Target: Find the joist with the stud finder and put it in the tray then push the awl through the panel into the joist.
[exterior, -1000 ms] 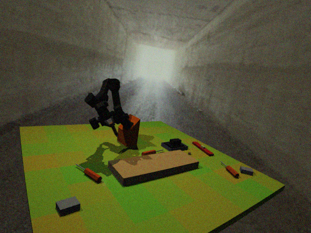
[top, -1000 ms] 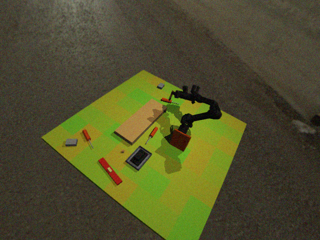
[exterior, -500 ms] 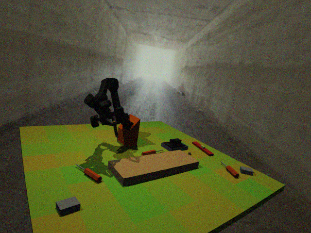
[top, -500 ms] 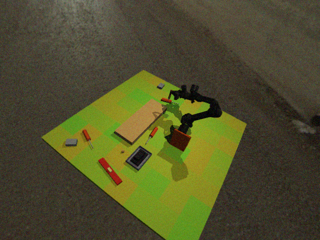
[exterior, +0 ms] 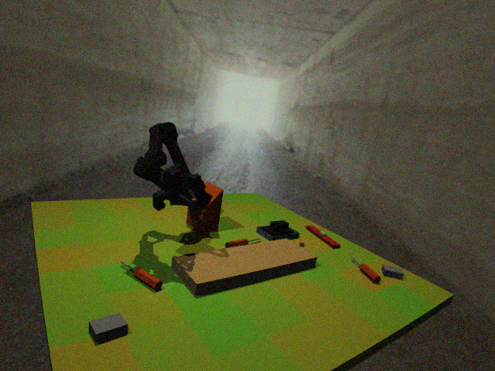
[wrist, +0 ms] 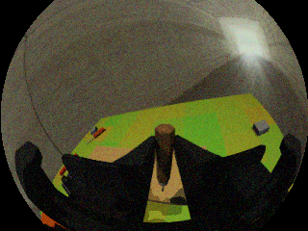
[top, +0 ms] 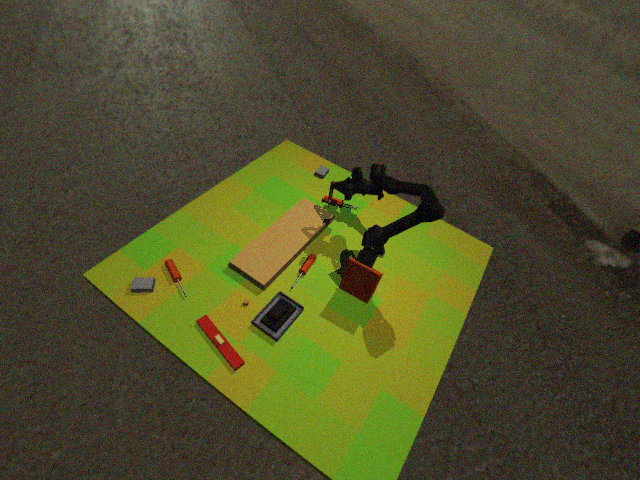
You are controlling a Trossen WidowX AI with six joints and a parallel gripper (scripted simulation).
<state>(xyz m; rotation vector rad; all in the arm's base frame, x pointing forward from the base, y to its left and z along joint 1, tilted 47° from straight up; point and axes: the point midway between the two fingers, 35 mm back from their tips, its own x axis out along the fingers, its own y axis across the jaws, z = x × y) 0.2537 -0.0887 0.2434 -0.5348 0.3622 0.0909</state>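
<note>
Right now my gripper tip is 6 cm above the awl, 1 cm to the right of it and 1 cm past it. Round my gripper tip: grey tray: 54 cm to the left, 22 cm below, 10 cm behind; then tan cube: 56 cm to the left, 23 cm below, 3 cm ahead; then stud finder: 52 cm to the left, 18 cm below, 10 cm behind.
</note>
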